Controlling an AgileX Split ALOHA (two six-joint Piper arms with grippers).
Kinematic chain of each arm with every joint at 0, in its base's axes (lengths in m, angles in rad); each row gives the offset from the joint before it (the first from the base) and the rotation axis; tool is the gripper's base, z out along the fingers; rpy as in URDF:
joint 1: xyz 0 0 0.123 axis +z
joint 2: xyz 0 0 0 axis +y
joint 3: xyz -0.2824 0 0.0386 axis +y
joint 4: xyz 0.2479 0 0.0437 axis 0.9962 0 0.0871
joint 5: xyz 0 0 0 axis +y
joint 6: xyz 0.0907 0 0.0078 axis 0.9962 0 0.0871
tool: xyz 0 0 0 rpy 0 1.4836 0
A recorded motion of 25 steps. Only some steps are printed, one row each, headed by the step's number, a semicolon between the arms.
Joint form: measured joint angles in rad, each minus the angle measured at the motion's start. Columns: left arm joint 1, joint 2, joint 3, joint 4, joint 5, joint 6; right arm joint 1, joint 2, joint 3, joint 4, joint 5, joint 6.
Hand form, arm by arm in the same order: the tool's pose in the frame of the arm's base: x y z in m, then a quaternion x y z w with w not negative. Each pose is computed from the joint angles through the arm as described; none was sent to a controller.
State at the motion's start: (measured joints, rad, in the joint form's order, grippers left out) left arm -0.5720 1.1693 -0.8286 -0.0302 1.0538 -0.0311; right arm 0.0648 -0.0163 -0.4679 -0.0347 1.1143 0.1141
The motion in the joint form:
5: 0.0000 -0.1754 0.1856 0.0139 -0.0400 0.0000; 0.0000 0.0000 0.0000 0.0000 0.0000 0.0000
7: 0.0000 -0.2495 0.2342 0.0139 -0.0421 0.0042; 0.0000 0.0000 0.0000 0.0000 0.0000 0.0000
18: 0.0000 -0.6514 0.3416 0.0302 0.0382 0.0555; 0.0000 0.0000 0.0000 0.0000 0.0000 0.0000
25: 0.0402 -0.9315 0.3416 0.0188 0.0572 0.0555; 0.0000 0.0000 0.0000 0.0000 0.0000 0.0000
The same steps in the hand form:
5: 0.1274 -0.0835 0.2494 0.26116 0.95414 -0.05053 0.13730; -0.0059 -0.0032 0.2640 0.02246 0.87039 0.02666 0.49113
7: 0.1145 -0.0752 0.2468 0.26268 0.95154 -0.05430 0.15043; -0.0059 -0.0032 0.2640 0.02246 0.87039 0.02666 0.49113
18: 0.0582 -0.0375 0.2540 0.28335 0.92186 -0.07148 0.25452; -0.0059 -0.0032 0.2640 0.02246 0.87039 0.02666 0.49113
25: 0.0246 -0.0155 0.2668 0.25272 0.88647 -0.10280 0.37382; -0.0059 -0.0032 0.2640 0.02246 0.87039 0.02666 0.49113

